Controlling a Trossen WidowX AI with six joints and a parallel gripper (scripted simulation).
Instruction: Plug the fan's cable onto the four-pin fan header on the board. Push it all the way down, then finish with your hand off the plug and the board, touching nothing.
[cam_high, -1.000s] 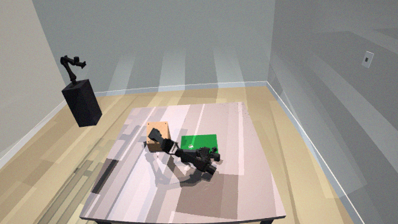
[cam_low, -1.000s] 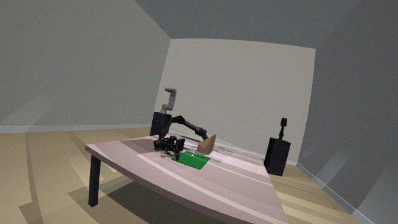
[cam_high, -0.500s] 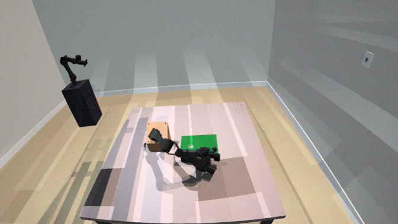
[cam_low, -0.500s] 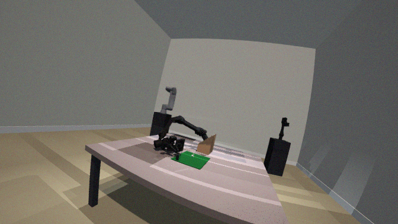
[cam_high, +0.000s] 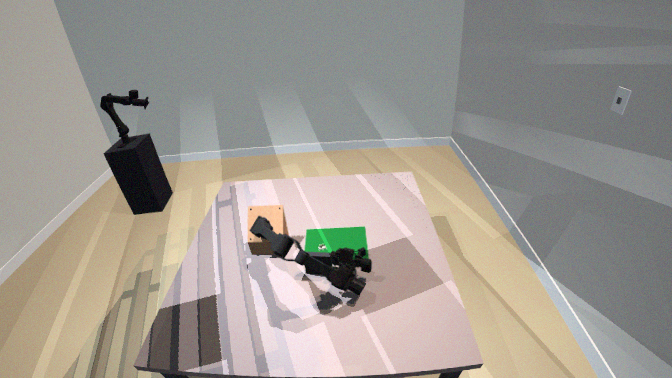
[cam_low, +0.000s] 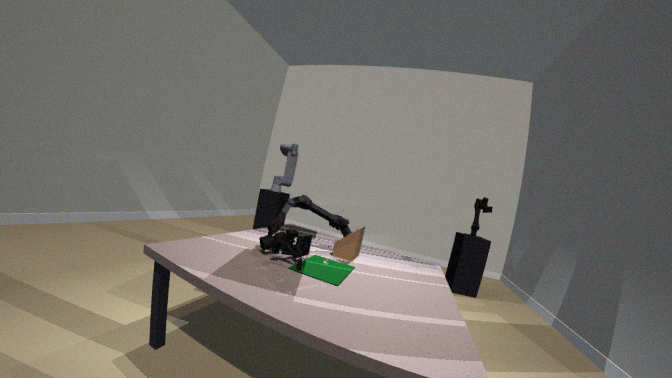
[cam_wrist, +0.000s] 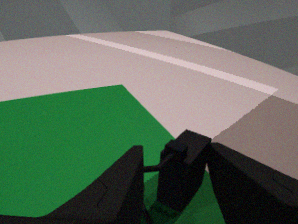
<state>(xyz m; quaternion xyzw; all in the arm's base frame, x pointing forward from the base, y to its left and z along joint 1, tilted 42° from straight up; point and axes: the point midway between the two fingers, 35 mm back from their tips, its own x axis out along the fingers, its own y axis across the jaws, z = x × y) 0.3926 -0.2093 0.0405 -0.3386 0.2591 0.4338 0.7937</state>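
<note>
Right now the black fan plug is 20 mm ahead of my gripper tip, 20 mm to the left of it and 40 mm below it. From my gripper tip the other things lie so: white four-pin fan header 150 mm behind, 100 mm to the left, 60 mm below; green board 90 mm behind, 120 mm to the left, 70 mm below; black fan 180 mm behind, 40 mm to the right.
</note>
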